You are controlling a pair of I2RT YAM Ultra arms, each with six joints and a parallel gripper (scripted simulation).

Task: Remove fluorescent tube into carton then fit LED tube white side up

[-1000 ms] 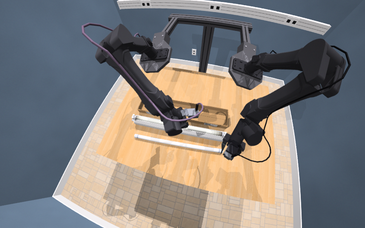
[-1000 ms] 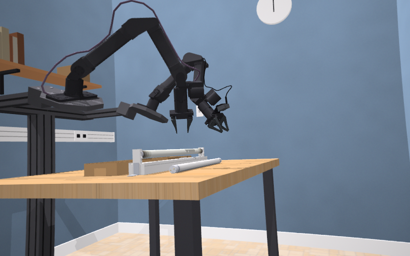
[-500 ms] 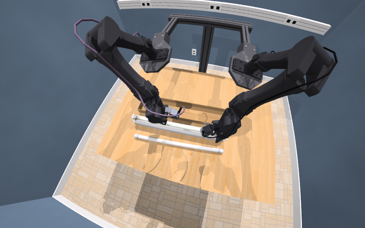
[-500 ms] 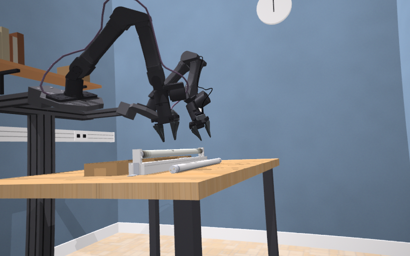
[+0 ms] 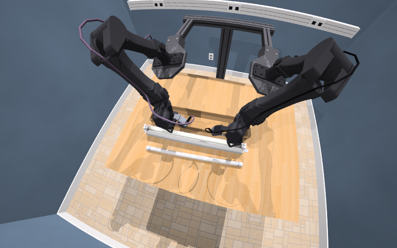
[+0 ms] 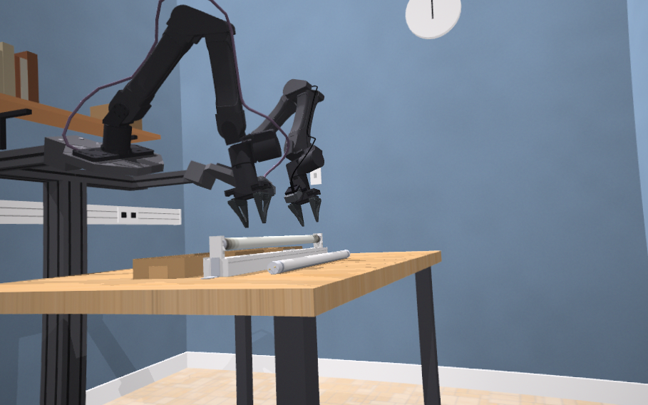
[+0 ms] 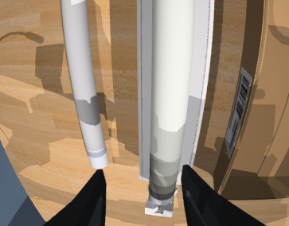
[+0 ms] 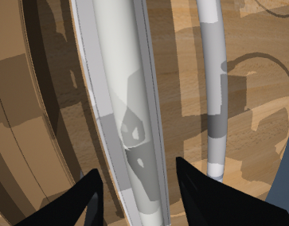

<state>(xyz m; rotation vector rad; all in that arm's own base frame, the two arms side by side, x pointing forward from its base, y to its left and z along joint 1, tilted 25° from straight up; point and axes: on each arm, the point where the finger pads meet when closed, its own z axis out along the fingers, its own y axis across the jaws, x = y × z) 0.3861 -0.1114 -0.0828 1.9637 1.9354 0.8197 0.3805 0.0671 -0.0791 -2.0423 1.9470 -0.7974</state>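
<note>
The old fluorescent tube lies 120 mm to the left of my right hand, 50 mm below it and 10 mm ahead of it. The rest, counted from my right hand: light fixture (120 mm to the left, 60 mm below, 10 mm ahead); then LED tube (140 mm to the left, 110 mm ahead, 100 mm below); then brown carton (130 mm behind, 120 mm to the left, 90 mm below).
</note>
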